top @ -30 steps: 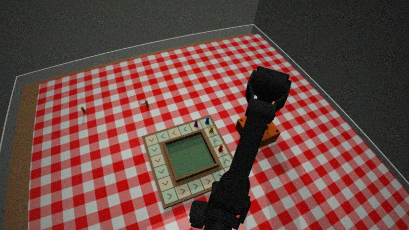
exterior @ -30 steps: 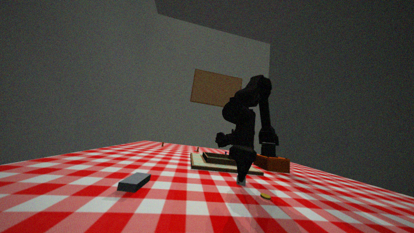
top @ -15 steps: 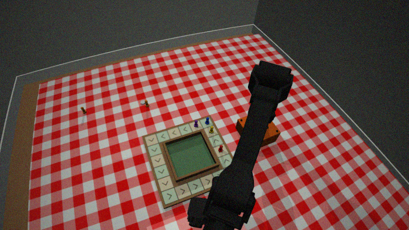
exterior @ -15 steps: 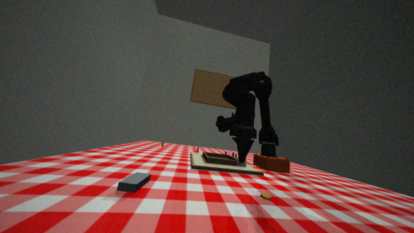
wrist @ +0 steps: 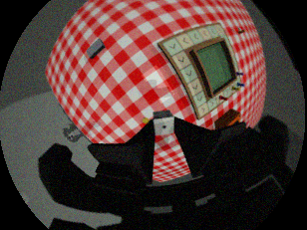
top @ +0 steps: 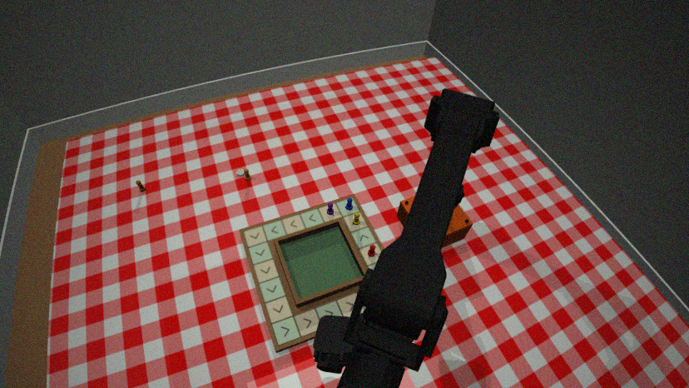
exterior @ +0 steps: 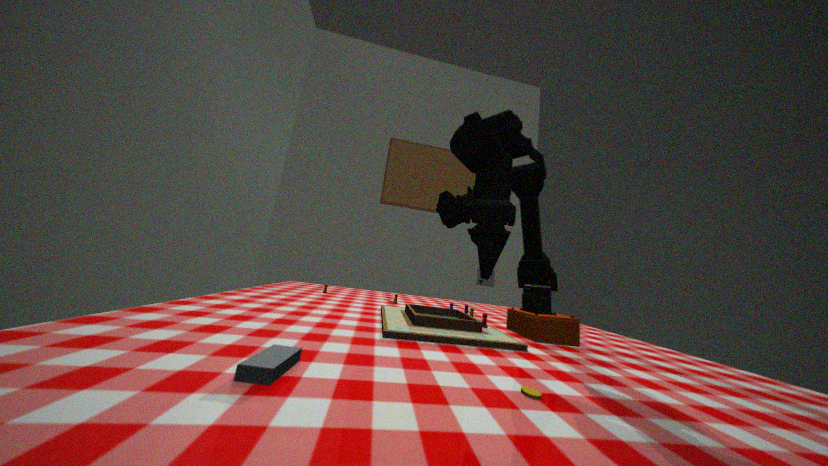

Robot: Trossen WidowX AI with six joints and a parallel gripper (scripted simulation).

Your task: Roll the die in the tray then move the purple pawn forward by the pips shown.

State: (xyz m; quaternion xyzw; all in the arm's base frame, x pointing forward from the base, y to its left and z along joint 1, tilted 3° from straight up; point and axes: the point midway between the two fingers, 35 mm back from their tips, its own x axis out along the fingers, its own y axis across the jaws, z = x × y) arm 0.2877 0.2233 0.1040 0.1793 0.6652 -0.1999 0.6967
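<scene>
Now: gripper tip 35 cm to the left of the purple pawn, 10 cm past it and 10 cm above it. From my gripper tip the other things lie so: yellow disc 13 cm below, 7 cm to the left, 3 cm behind; then red pawn 21 cm to the right, 13 cm behind, 10 cm below; then white die right at my gripper tip.
</scene>
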